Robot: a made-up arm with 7 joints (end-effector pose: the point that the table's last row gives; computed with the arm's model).
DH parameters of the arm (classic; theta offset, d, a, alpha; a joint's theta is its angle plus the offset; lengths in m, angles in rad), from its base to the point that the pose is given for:
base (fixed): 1.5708 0.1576 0 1.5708
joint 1: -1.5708 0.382 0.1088 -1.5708
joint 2: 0 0.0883 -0.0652 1.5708
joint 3: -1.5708 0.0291 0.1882 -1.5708
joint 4: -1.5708 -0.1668 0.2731 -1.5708
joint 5: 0 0.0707 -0.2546 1.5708
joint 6: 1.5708 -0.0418 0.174 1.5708
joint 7: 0 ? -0.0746 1.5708
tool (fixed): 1.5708 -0.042 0 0
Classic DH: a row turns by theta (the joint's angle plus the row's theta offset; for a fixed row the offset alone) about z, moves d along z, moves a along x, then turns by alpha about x.
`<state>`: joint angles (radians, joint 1 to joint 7).
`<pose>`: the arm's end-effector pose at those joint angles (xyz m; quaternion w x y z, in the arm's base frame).
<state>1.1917 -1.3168 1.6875 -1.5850 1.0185 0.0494 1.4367</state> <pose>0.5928 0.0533 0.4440 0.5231 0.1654 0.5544 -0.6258</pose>
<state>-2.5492 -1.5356 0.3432 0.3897 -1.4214 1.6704 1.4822</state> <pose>-0.1157 0.3854 0.0572 0.7324 -0.2534 -0.6159 0.1414</pose>
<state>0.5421 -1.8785 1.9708 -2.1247 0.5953 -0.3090 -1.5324</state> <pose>0.2212 0.0521 0.4031 0.6256 -0.2924 0.7065 0.1546</pose>
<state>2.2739 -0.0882 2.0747 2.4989 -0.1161 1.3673 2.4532</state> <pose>0.6458 0.3292 0.2410 0.3102 0.0727 0.7938 -0.5180</pose>
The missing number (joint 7, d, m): -0.2026
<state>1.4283 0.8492 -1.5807 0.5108 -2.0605 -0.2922 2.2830</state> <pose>1.2285 -0.0594 0.7224 0.2556 0.4214 0.4467 -0.7467</pose>
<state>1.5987 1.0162 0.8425 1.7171 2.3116 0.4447 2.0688</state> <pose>-0.2639 0.2948 0.0185 0.4907 0.7550 -0.3399 -0.2712</pose>
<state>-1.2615 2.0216 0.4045 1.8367 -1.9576 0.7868 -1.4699</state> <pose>0.8656 -0.3804 0.8035 0.2258 -0.6249 -0.5361 0.5206</pose>
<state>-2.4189 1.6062 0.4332 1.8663 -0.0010 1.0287 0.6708</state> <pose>0.6237 -0.1268 0.3766 0.5658 0.3816 0.6859 0.2527</pose>
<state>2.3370 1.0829 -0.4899 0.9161 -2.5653 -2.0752 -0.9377</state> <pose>0.8357 0.1237 -0.0733 0.2635 -0.8425 -0.3112 -0.3520</pose>
